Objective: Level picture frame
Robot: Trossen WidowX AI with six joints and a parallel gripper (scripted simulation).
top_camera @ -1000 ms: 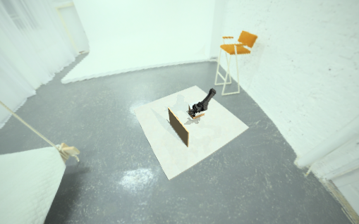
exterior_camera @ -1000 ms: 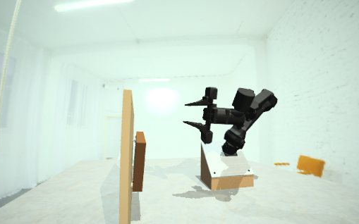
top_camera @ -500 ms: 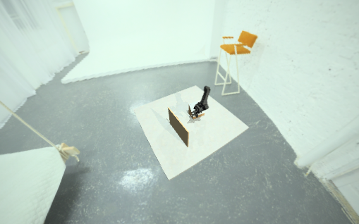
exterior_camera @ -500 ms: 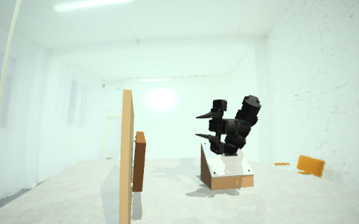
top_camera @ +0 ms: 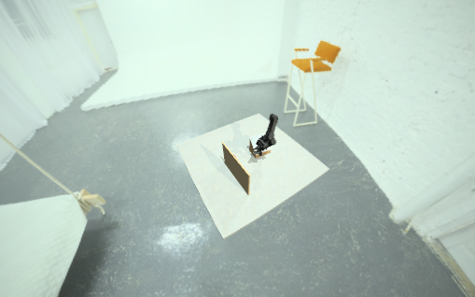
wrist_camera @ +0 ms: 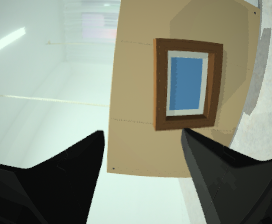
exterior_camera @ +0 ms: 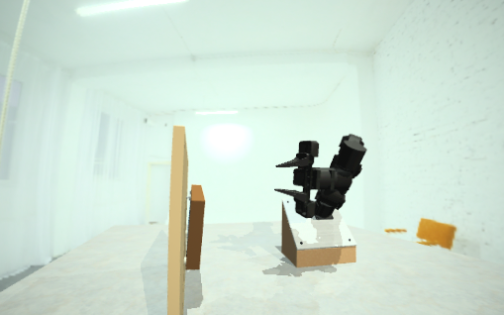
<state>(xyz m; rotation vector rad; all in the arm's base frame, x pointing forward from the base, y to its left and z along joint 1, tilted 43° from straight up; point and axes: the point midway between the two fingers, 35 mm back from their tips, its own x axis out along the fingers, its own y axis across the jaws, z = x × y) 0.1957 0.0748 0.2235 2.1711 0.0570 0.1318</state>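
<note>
The picture frame lies 190 mm ahead of my gripper tip, 20 mm to the left of it and 90 mm below it. From my gripper tip the other things lie so: wall board: 200 mm ahead, 30 mm to the left, 110 mm below.
</note>
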